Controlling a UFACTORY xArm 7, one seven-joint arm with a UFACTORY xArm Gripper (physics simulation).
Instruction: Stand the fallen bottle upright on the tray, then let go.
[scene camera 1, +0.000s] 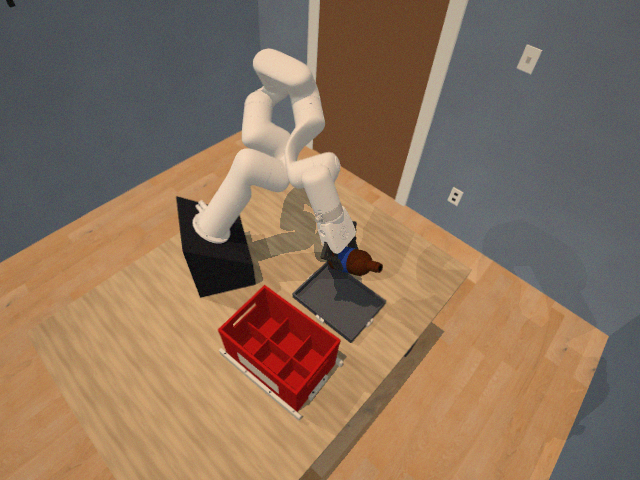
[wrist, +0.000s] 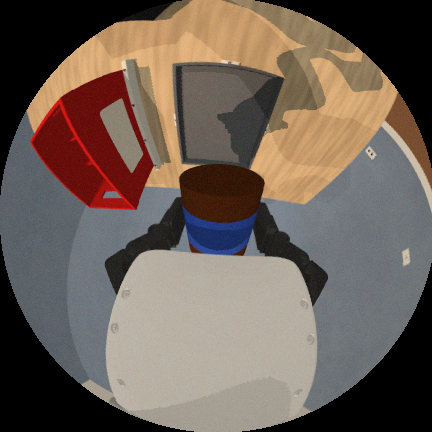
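Observation:
The robot's gripper (scene camera 1: 346, 259) appears again in the wrist view, the gripper (wrist: 219, 210). The scene also has a brown bottle (scene camera 1: 358, 262) and a pale rail (wrist: 129, 75).

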